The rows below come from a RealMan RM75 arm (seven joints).
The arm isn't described. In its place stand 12 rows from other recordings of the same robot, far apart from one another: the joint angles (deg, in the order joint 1, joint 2, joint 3, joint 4, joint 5, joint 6, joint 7), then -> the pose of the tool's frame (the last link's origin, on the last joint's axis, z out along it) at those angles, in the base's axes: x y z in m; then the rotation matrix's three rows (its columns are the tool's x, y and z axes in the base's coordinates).
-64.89 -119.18 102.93 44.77 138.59 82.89 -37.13 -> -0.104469 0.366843 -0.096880; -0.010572 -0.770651 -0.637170; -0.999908 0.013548 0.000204; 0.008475 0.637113 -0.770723
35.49 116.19 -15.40 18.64 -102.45 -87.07 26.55 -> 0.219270 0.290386 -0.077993; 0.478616 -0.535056 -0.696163; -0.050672 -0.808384 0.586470; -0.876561 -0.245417 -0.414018
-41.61 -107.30 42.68 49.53 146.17 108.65 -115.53 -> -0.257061 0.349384 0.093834; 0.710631 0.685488 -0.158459; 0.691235 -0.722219 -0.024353; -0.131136 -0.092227 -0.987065
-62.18 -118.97 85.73 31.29 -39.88 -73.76 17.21 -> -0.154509 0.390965 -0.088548; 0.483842 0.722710 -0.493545; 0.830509 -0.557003 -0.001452; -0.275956 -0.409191 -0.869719
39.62 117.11 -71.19 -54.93 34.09 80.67 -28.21 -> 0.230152 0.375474 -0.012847; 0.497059 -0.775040 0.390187; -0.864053 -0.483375 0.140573; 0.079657 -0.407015 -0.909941
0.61 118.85 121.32 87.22 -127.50 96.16 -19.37 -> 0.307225 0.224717 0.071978; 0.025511 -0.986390 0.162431; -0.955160 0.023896 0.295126; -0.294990 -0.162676 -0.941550
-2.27 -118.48 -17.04 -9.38 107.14 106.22 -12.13 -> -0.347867 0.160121 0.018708; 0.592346 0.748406 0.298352; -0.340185 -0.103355 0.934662; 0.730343 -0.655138 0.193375
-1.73 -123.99 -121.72 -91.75 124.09 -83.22 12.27 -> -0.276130 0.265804 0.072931; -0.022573 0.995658 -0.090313; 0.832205 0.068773 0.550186; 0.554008 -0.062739 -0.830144
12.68 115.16 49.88 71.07 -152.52 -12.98 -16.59 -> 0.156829 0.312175 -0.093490; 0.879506 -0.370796 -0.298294; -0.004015 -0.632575 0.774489; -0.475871 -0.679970 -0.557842
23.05 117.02 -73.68 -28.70 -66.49 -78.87 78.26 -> 0.250144 0.316670 -0.028072; 0.504084 -0.632710 -0.587859; -0.412929 -0.774388 0.479387; -0.758544 0.001093 -0.651621
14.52 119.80 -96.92 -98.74 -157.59 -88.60 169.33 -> 0.202781 0.282839 -0.007429; 0.568556 -0.617773 0.543232; -0.813867 -0.518614 0.262032; 0.119851 -0.591098 -0.797646
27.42 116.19 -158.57 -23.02 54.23 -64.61 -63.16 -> 0.255368 0.315721 -0.082363; 0.781298 0.472496 -0.407825; 0.536088 -0.173359 0.826170; 0.319662 -0.864115 -0.388744
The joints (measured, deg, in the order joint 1, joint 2, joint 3, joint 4, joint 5, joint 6, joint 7), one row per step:
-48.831 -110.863 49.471 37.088 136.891 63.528 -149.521
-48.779 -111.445 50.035 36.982 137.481 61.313 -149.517
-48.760 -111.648 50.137 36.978 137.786 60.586 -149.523
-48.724 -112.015 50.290 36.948 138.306 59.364 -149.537
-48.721 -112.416 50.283 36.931 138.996 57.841 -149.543
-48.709 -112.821 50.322 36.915 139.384 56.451 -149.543
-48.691 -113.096 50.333 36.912 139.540 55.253 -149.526
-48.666 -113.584 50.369 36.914 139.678 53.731 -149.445
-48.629 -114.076 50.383 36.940 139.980 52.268 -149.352
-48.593 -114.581 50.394 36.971 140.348 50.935 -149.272
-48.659 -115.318 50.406 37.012 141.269 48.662 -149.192
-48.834 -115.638 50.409 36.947 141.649 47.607 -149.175
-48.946 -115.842 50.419 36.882 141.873 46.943 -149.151
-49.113 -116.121 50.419 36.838 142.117 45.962 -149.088
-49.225 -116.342 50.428 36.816 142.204 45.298 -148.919
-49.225 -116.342 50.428 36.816 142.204 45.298 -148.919
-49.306 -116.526 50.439 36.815 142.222 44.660 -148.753
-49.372 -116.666 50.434 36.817 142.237 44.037 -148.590
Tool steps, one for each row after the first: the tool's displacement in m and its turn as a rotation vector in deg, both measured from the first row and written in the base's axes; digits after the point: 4 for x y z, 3 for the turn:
-0.0014 0.0020 -0.0036 1.152 1.096 -0.141
-0.0020 0.0026 -0.0045 1.567 1.500 -0.173
-0.0031 0.0036 -0.0064 2.241 2.149 -0.207
-0.0043 0.0052 -0.0076 3.244 2.909 -0.254
-0.0048 0.0066 -0.0092 4.159 3.375 -0.326
-0.0050 0.0081 -0.0099 5.064 3.649 -0.398
-0.0048 0.0095 -0.0119 6.104 3.893 -0.548
-0.0050 0.0108 -0.0138 7.072 4.277 -0.706
-0.0050 0.0117 -0.0160 7.896 4.676 -0.855
-0.0050 0.0138 -0.0185 9.333 5.675 -1.219
-0.0039 0.0153 -0.0197 9.980 6.070 -1.465
-0.0033 0.0161 -0.0206 10.364 6.310 -1.622
-0.0020 0.0176 -0.0216 11.012 6.608 -1.898
-0.0009 0.0185 -0.0225 11.421 6.792 -2.186
-0.0009 0.0185 -0.0225 11.421 6.792 -2.186
0.0000 0.0194 -0.0230 11.863 6.932 -2.445
0.0007 0.0204 -0.0231 12.336 7.086 -2.677

